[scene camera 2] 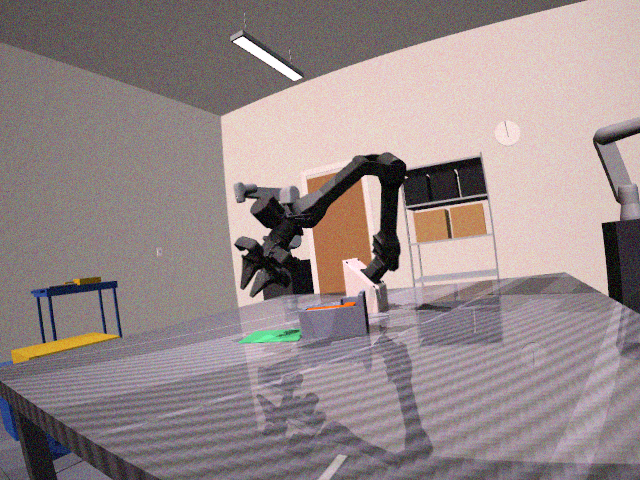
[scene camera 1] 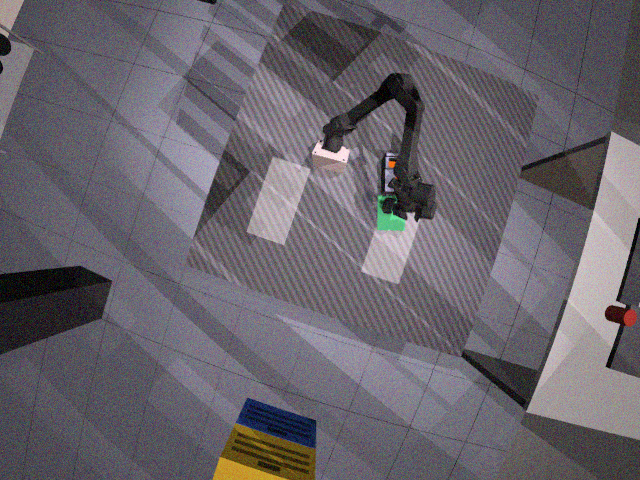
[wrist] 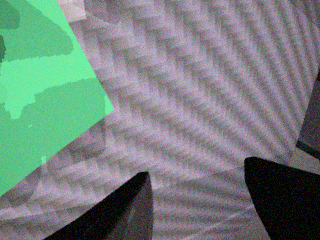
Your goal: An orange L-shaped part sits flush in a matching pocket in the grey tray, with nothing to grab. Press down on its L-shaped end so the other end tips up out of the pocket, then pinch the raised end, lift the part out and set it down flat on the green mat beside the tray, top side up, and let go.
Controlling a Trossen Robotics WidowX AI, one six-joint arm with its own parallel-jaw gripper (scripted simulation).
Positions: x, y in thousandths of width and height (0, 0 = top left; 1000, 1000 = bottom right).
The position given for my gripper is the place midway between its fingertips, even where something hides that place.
Note:
In view: my gripper (scene camera 2: 385, 611) and a green mat (wrist: 180, 398).
My gripper is seen too in scene camera 1 (scene camera 1: 645, 459) and in the wrist view (wrist: 617, 735).

